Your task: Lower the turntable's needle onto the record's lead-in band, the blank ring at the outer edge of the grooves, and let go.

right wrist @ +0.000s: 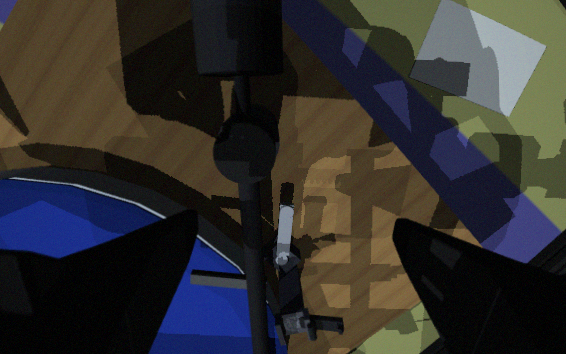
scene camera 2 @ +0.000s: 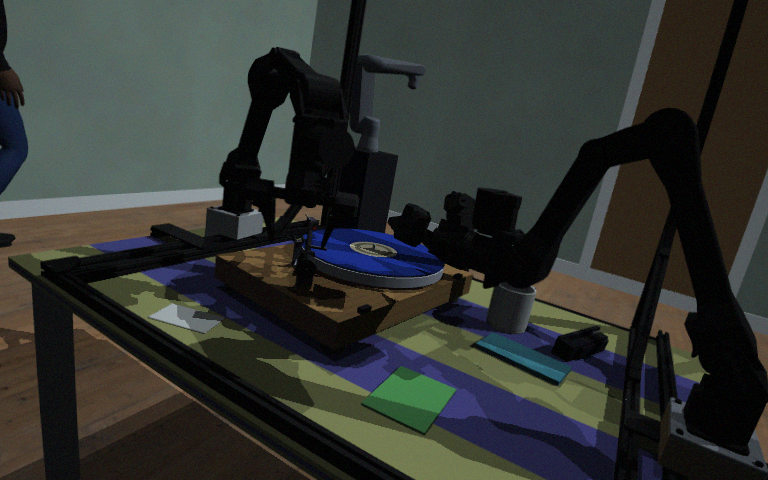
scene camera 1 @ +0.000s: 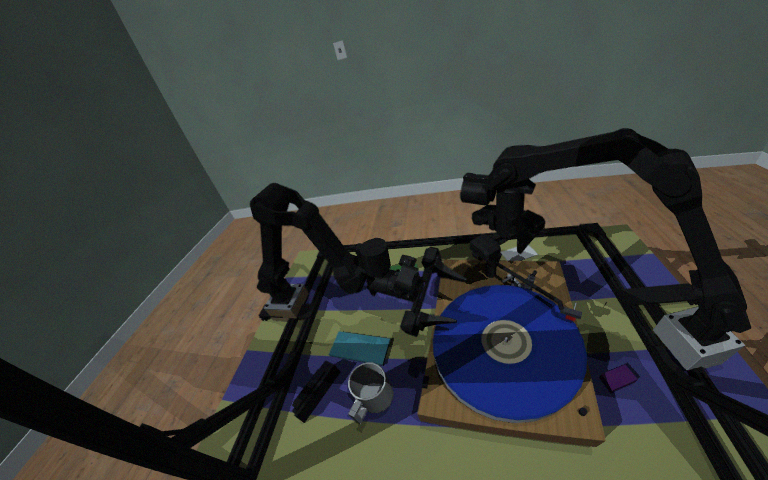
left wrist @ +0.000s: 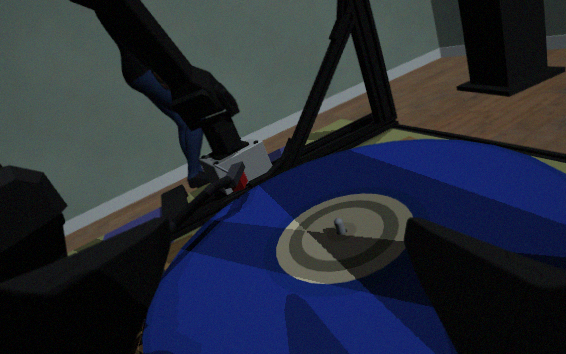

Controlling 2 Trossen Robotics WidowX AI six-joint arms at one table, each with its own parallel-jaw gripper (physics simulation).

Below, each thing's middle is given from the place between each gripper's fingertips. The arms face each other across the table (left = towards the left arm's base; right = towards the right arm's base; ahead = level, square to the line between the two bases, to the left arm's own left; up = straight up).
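Scene:
Black tonearm (scene camera 2: 306, 265): 120 mm ahead of my left hand, 120 mm to the right, 50 mm below. Wooden turntable (scene camera 2: 337, 306): 100 mm below my left hand, 80 mm to the right, 10 mm ahead. Blue record (scene camera 1: 540, 369): 90 mm to the right of my left hand, 80 mm below, 40 mm behind.
Wooden turntable: 160 mm behind my right hand, 50 mm below, 10 mm to the left. Blue record: 210 mm behind my right hand, 10 mm to the left, 30 mm below. Black tonearm: my right gripper 10 mm above it, 50 mm past it, 30 mm to the left of it.

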